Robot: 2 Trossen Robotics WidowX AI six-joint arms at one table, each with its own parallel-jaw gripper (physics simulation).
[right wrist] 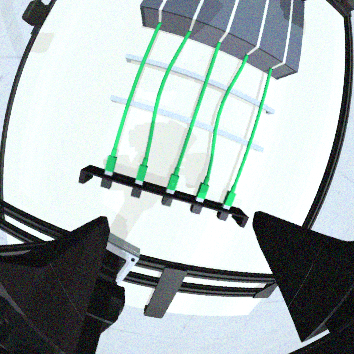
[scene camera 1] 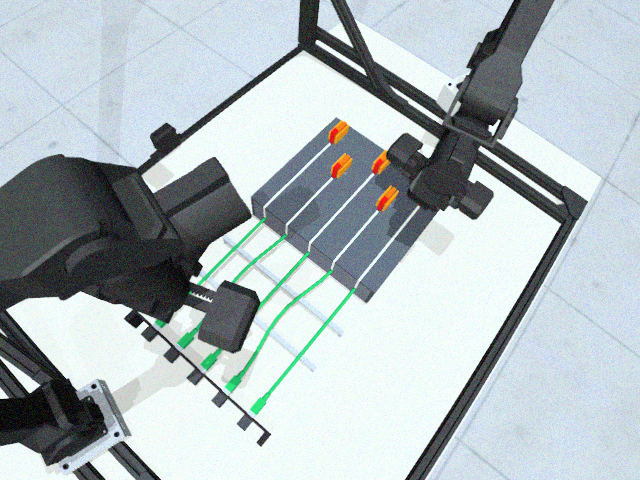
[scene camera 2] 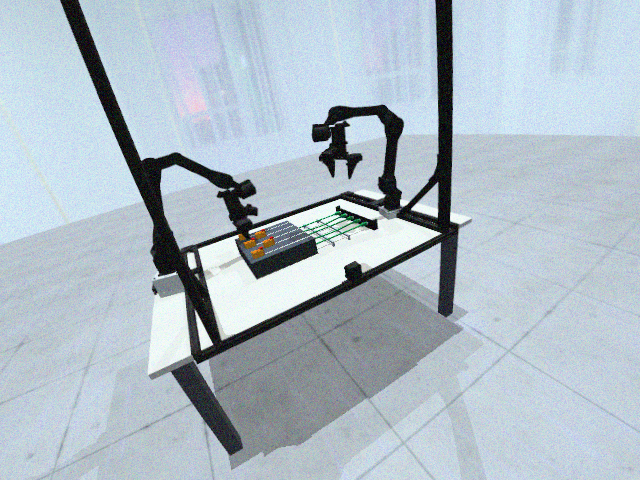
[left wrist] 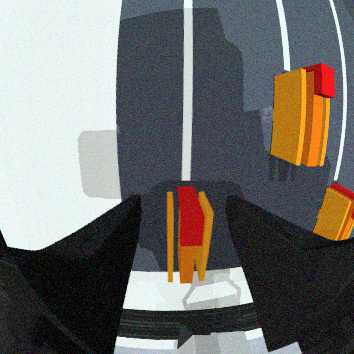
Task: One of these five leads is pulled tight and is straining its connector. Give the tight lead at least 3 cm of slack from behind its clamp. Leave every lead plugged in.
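Places are measured from the left arm's base along level axes (x ahead, y left, z up), in centimetres.
Pixels of known places: left gripper, fingertip midpoint: (scene camera 2: 247, 237) (left wrist: 184, 203); right gripper, fingertip midpoint: (right wrist: 182, 222) (scene camera 1: 187, 309) (scene camera 2: 341, 178); left arm's base, origin of the base link: (scene camera 2: 169, 270); right arm's base, origin of the base link: (right wrist: 105, 262) (scene camera 1: 80, 425) (scene camera 2: 392, 207).
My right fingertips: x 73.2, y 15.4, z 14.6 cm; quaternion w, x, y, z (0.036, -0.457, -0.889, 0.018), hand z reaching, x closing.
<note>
For each thing: its top centre in the pictures, then the offset to it from my right fingertips. "spot": a spot on its surface instead.
- black strip, surface spot: (right wrist: 155, 188) spot: dx +4.5, dy +0.8, dz -19.6 cm
- end lead, surface spot: (scene camera 1: 327, 323) (right wrist: 262, 106) spot: dx -17.4, dy +7.8, dz -19.6 cm
- end clamp, surface spot: (left wrist: 191, 220) spot: dx -43.7, dy -0.1, dz -12.6 cm
Five green leads run from connectors on a black strip (right wrist: 155, 188) to a dark grey block (scene camera 1: 310, 191) (scene camera 2: 284, 258). In the right wrist view two leads (right wrist: 157, 97) (right wrist: 216, 117) curve; the others, including the end lead (scene camera 1: 327, 323) (right wrist: 265, 91), look nearly straight. White lines lead on to orange clamps with red parts. My left gripper (left wrist: 184, 203) (scene camera 2: 247, 235) is open, its fingertips on either side of the end clamp (left wrist: 191, 220), with gaps on both sides. That clamp is hidden under the gripper in scene camera 1. My right gripper (right wrist: 182, 222) (scene camera 2: 341, 176) is open and empty, high above the strip side.
Other clamps (scene camera 1: 338, 132) (scene camera 1: 341, 166) (scene camera 1: 380, 162) (scene camera 1: 387, 198) stand on the block; one (left wrist: 287, 117) is close to the right of my left gripper in its wrist view. Two pale bars (right wrist: 192, 78) (right wrist: 167, 115) lie under the leads. A black frame edges the table.
</note>
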